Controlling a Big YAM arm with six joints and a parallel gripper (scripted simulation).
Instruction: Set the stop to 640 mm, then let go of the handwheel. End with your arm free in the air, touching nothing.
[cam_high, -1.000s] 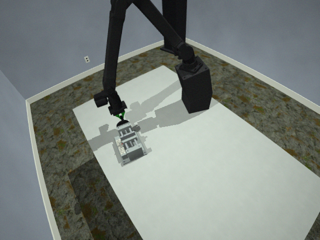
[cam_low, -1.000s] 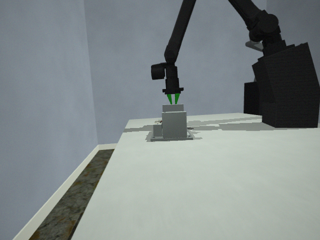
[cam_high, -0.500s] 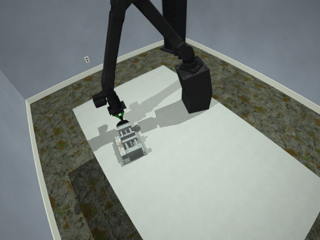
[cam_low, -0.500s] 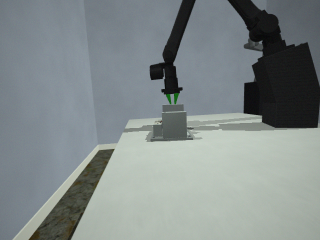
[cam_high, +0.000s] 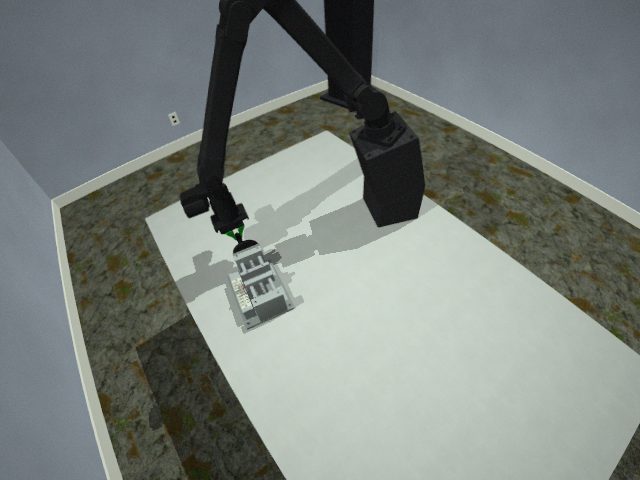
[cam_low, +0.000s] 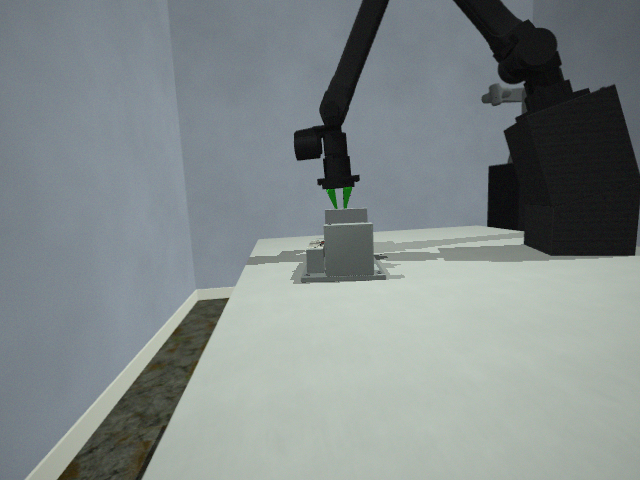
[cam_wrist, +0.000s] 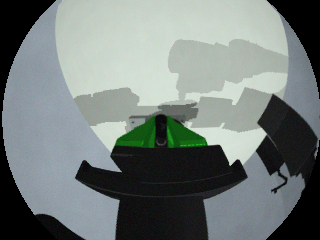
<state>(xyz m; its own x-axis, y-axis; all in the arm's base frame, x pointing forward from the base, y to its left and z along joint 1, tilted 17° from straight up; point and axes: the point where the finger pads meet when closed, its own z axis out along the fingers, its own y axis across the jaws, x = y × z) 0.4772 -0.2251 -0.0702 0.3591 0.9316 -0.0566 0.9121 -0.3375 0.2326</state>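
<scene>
The handwheel is 30 mm to the left of my hand, 10 mm below it and 10 mm ahead of it.
</scene>
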